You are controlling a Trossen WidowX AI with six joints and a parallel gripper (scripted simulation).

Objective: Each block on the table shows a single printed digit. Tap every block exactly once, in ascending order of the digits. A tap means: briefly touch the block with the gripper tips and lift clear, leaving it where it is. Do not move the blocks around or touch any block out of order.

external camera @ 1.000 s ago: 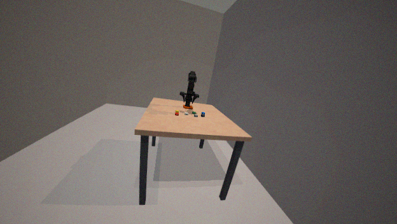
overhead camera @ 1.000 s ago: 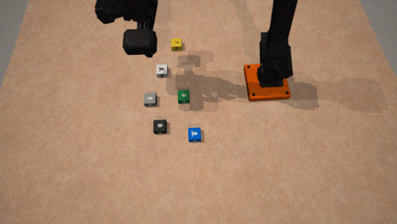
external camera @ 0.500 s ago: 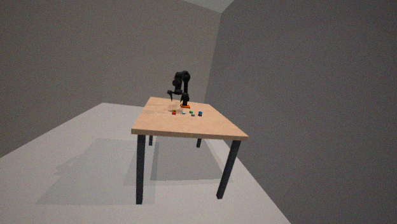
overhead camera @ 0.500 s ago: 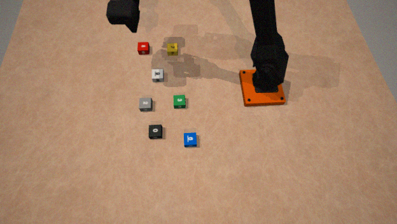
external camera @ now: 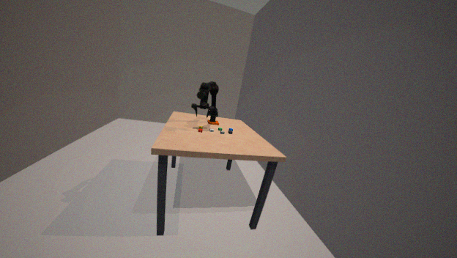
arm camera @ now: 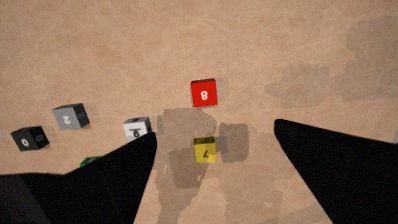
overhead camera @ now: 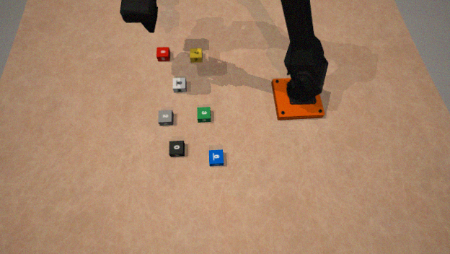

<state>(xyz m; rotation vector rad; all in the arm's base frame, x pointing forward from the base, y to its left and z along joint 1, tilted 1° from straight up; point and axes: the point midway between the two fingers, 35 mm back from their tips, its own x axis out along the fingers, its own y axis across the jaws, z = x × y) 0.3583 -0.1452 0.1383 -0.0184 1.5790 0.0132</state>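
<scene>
Now: the black block 50 mm behind my gripper tip, 280 mm to the left of it and 110 mm below it. The rest, counted from my gripper tip: red block: 110 mm below; white block: 50 mm behind, 110 mm to the left, 110 mm below; yellow block: 90 mm behind, 10 mm to the left, 110 mm below.
</scene>
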